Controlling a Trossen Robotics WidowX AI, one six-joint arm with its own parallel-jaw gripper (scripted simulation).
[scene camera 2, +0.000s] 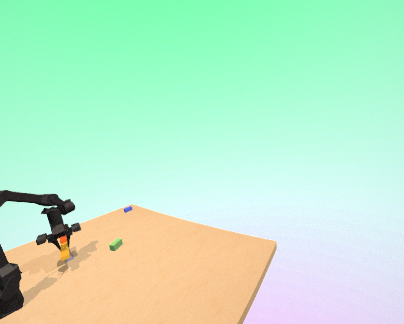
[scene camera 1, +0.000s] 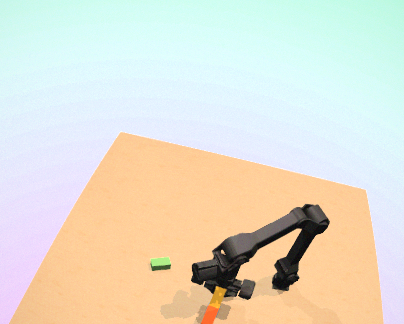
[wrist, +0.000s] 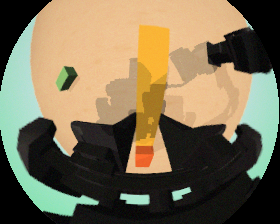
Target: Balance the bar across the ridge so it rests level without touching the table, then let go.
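My gripper (scene camera 1: 218,294) is visible to me, and I find the same gripper in the wrist view (wrist: 147,115). I also see a bar (wrist: 153,46).
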